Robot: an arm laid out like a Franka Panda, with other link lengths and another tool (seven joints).
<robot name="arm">
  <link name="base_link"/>
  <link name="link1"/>
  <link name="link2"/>
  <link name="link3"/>
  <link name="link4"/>
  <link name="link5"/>
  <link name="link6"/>
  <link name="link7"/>
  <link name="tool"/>
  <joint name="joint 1" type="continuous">
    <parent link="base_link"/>
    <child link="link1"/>
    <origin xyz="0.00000 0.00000 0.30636"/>
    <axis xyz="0 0 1"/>
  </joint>
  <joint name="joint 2" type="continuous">
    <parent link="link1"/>
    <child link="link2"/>
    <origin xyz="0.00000 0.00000 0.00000" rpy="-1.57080 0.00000 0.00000"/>
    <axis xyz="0 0 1"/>
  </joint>
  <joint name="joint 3" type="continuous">
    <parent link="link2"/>
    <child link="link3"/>
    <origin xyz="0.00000 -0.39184 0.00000" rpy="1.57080 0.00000 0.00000"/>
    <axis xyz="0 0 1"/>
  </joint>
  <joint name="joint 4" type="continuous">
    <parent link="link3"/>
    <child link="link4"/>
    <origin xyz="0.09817 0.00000 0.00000" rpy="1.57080 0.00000 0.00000"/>
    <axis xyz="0 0 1"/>
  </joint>
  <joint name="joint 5" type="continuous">
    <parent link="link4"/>
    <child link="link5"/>
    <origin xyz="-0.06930 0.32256 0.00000" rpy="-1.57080 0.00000 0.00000"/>
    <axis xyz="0 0 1"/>
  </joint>
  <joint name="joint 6" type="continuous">
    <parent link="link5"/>
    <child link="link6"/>
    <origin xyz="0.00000 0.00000 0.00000" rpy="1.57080 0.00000 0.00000"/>
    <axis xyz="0 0 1"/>
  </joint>
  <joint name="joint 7" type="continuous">
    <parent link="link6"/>
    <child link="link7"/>
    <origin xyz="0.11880 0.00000 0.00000" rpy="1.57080 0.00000 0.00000"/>
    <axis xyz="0 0 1"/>
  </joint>
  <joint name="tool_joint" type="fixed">
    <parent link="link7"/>
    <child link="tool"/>
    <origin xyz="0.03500 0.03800 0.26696" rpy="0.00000 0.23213 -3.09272"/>
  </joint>
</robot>
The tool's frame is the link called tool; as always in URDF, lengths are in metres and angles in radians. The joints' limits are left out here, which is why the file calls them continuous.
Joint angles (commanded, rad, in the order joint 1, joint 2, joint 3, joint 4, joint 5, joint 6, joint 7), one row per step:
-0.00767, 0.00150, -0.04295, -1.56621, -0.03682, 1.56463, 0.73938
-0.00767, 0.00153, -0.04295, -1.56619, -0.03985, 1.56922, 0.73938
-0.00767, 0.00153, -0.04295, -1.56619, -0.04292, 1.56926, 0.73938
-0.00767, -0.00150, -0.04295, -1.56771, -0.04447, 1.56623, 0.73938
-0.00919, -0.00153, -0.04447, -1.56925, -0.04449, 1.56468, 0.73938
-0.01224, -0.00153, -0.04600, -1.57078, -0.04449, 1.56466, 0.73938
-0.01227, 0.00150, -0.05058, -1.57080, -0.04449, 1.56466, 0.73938
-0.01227, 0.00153, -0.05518, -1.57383, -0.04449, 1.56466, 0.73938
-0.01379, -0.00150, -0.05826, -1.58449, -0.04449, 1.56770, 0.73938
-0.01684, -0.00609, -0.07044, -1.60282, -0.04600, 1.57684, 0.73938
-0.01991, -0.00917, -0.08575, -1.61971, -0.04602, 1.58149, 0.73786
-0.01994, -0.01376, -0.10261, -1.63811, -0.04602, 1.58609, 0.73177
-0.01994, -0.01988, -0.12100, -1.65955, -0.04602, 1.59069, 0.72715
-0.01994, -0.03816, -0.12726, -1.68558, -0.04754, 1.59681, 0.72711
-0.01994, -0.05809, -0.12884, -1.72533, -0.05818, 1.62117, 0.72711
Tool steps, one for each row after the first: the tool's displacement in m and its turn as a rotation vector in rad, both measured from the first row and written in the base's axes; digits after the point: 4 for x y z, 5 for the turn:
0.0012, -0.0008, 0.0007, -0.00326, -0.00442, 0.00017
0.0012, -0.0017, 0.0009, -0.00633, -0.00430, 0.00017
-0.0006, -0.0020, 0.0016, -0.00767, -0.00271, 0.00004
-0.0016, -0.0036, 0.0008, -0.00753, 0.00036, -0.00306
-0.0023, -0.0061, 0.0001, -0.00744, 0.00192, -0.00764
-0.0021, -0.0085, -0.0015, -0.00741, 0.00499, -0.01224
-0.0032, -0.0109, -0.0029, -0.00723, 0.00806, -0.01682
-0.0055, -0.0133, -0.0056, -0.00675, 0.01265, -0.02127
-0.0093, -0.0215, -0.0101, -0.00750, 0.01740, -0.03604
-0.0142, -0.0309, -0.0153, -0.00625, 0.02665, -0.05264
-0.0194, -0.0394, -0.0205, -0.00444, 0.03611, -0.06317
-0.0261, -0.0484, -0.0262, -0.00190, 0.04697, -0.07663
-0.0343, -0.0513, -0.0274, -0.00063, 0.04866, -0.08235
-0.0405, -0.0541, -0.0315, -0.00893, 0.04518, -0.08183

